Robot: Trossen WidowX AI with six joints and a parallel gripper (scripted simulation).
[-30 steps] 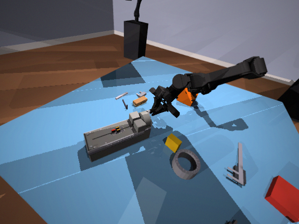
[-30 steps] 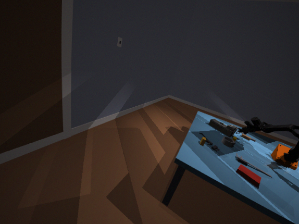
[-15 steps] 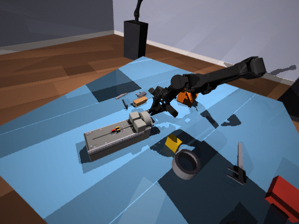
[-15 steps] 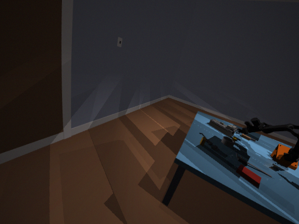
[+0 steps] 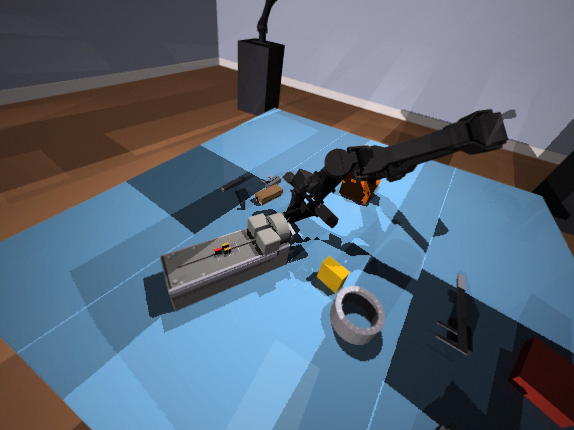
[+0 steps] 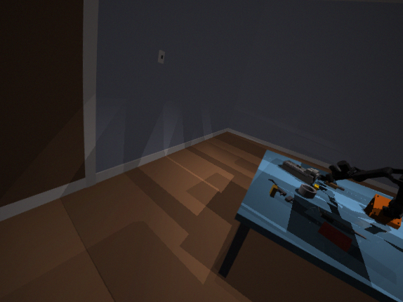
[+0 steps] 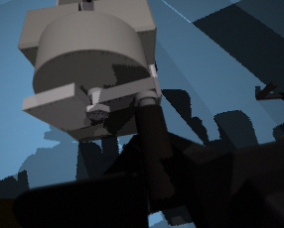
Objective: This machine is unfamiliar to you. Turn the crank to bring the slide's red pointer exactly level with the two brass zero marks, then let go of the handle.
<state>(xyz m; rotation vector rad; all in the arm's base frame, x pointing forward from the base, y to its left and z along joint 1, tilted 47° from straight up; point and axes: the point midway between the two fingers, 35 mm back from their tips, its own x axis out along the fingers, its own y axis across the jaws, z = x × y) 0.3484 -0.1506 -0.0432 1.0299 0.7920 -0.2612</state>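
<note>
The yellow block is 6 cm ahead of my gripper tip, 16 cm to the left of it and 4 cm below it. The rest, counted from my gripper tip: dark crank handle 1 cm behind, 1 cm to the left, 3 cm above; red pointer 17 cm ahead, 8 cm to the right, 1 cm above; brown block 13 cm behind, 12 cm to the right, 6 cm below.
</note>
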